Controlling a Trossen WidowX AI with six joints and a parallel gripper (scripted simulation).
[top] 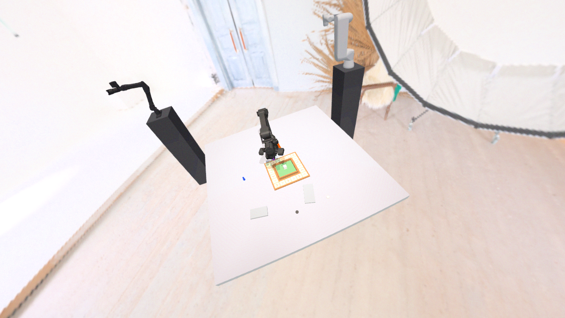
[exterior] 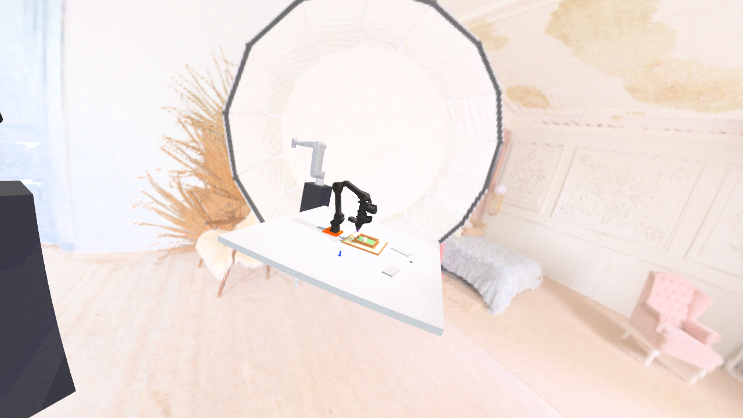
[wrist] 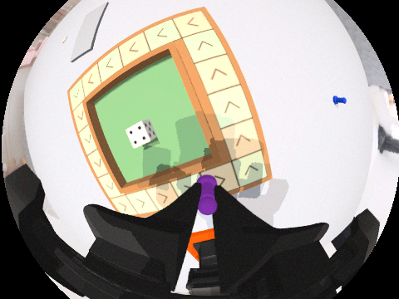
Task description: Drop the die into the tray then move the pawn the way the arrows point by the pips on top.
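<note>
The white die is 7 cm to the left of my gripper tip, 7 cm below it and 5 cm ahead of it. From my gripper tip the other things lie so: purple pawn: 1 cm above; blue pawn: 27 cm to the right, 8 cm below, 2 cm ahead; dark disc: 43 cm ahead, 10 cm below, 2 cm to the left.
</note>
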